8 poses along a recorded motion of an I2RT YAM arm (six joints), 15 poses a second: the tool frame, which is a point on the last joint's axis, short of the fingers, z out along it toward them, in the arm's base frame.
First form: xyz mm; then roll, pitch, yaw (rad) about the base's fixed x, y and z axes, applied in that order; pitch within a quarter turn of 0, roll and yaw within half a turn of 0.
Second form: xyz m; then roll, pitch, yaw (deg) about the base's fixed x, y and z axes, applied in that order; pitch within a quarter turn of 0, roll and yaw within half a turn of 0. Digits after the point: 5 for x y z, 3 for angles.
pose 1, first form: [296.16, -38.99, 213.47, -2.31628, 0.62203, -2.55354]
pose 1, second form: [0.29616, -0.03899, 0.21347, -132.713, 35.640, -146.307]
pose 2, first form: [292.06, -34.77, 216.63, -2.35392, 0.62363, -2.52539]
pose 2, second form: [0.29206, -0.03477, 0.21663, -134.870, 35.731, -144.694]
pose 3, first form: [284.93, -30.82, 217.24, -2.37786, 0.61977, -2.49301]
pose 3, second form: [0.28493, -0.03082, 0.21724, -136.241, 35.510, -142.839]
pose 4, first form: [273.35, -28.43, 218.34, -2.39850, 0.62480, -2.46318]
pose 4, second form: [0.27335, -0.02843, 0.21834, -137.424, 35.798, -141.130]
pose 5, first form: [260.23, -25.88, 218.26, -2.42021, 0.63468, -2.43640]
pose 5, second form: [0.26023, -0.02588, 0.21826, -138.668, 36.364, -139.595]
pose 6, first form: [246.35, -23.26, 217.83, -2.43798, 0.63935, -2.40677]
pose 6, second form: [0.24635, -0.02326, 0.21783, -139.686, 36.632, -137.898]
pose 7, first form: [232.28, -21.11, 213.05, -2.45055, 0.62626, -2.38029]
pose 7, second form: [0.23228, -0.02111, 0.21305, -140.406, 35.882, -136.381]
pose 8, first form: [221.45, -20.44, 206.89, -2.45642, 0.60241, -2.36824]
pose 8, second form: [0.22145, -0.02044, 0.20689, -140.742, 34.516, -135.690]
